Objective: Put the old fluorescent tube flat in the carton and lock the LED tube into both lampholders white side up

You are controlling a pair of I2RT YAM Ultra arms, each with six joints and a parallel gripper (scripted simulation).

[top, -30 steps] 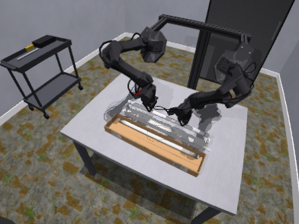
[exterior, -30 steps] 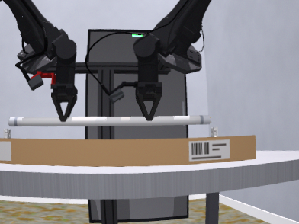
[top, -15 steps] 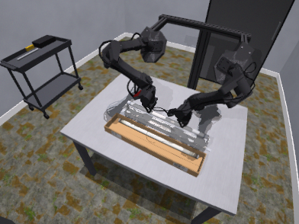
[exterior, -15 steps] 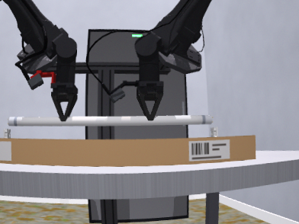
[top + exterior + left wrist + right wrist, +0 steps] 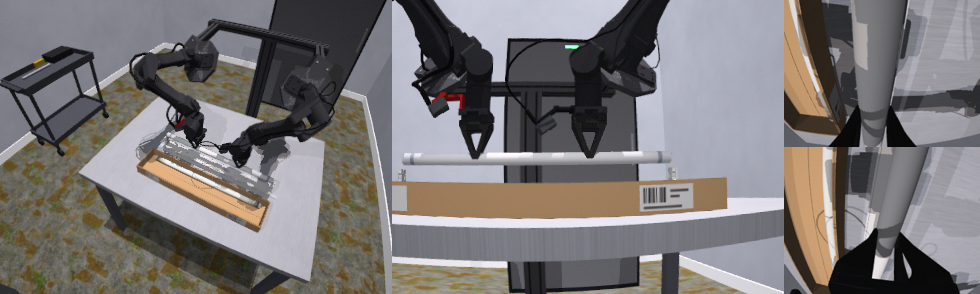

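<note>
My left hand is 12 cm to the left of the LED tube, 1 cm past it and 1 cm above it. Also, from my left hand: light fixture (12 cm to the right, 6 cm below, 1 cm behind); then carton (14 cm ahead, 13 cm to the right, 9 cm below); then old fluorescent tube (13 cm to the right, 10 cm below, 10 cm ahead).
My right gripper is now 10 mm short of the LED tube, 120 mm to the right of it and 10 mm above it. Also, from my right hand: light fixture: 120 mm to the left, 60 mm below; then carton: 150 mm ahead, 110 mm to the left, 90 mm below; then old fluorescent tube: 110 mm ahead, 110 mm to the left, 100 mm below.
</note>
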